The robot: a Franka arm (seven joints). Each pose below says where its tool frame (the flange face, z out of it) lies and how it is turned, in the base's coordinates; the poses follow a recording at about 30 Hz.
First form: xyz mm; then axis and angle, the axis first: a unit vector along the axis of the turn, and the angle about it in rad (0 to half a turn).
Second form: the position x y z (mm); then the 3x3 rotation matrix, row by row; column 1 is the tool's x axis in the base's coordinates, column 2 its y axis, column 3 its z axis. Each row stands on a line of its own. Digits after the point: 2 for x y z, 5 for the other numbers.
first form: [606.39, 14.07, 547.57, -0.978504, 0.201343, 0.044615, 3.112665]
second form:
606.39, 14.07, 547.57
0.91496, -0.39524, -0.08147
-0.39266, -0.91852, 0.04626
-0.09312, -0.01034, -0.99560

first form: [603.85, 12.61, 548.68, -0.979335, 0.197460, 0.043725, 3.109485]
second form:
603.85, 12.61, 548.68
0.91822, -0.38806, -0.07928
-0.38526, -0.92152, 0.04870
-0.09196, -0.01418, -0.99566

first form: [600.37, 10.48, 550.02, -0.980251, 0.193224, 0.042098, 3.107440]
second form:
600.37, 10.48, 550.02
0.92181, -0.38014, -0.07591
-0.37727, -0.92477, 0.04974
-0.08911, -0.01721, -0.99587

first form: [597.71, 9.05, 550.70, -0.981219, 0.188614, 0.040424, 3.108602]
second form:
597.71, 9.05, 550.70
0.92560, -0.37138, -0.07309
-0.36871, -0.92832, 0.04761
-0.08553, -0.01712, -0.99619

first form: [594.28, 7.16, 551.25, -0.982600, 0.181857, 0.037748, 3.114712]
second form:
594.28, 7.16, 551.25
0.93102, -0.35834, -0.06928
-0.35631, -0.93351, 0.04014
-0.07906, -0.01268, -0.99679

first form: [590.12, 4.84, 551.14, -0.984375, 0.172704, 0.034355, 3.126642]
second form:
590.12, 4.84, 551.14
0.93799, -0.34051, -0.06505
-0.33948, -0.94024, 0.02658
-0.07021, -0.00285, -0.99753

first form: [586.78, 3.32, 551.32, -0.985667, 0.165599, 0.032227, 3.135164]
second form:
586.78, 3.32, 551.32
0.94308, -0.32665, -0.06246
-0.32624, -0.94513, 0.01701
-0.06459, 0.00434, -0.99790

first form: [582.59, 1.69, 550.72, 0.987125, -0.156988, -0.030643, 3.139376]
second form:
582.59, 1.69, 550.72
0.94883, -0.30987, -0.06084
-0.31000, -0.95071, 0.00743
-0.06015, 0.01181, -0.99812

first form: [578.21, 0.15, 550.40, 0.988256, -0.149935, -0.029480, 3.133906]
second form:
578.21, 0.15, 550.40
0.95330, -0.29612, -0.05942
-0.29657, -0.95501, 0.00124
-0.05711, 0.01644, -0.99823

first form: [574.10, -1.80, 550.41, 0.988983, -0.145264, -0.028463, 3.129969]
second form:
574.10, -1.80, 550.41
0.95618, -0.28699, -0.05799
-0.28765, -0.95773, -0.00323
-0.05461, 0.01976, -0.99831

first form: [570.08, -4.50, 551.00, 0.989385, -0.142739, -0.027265, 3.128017]
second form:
570.08, -4.50, 551.00
0.95777, -0.28206, -0.05589
-0.28280, -0.95916, -0.00565
-0.05201, 0.02121, -0.99842

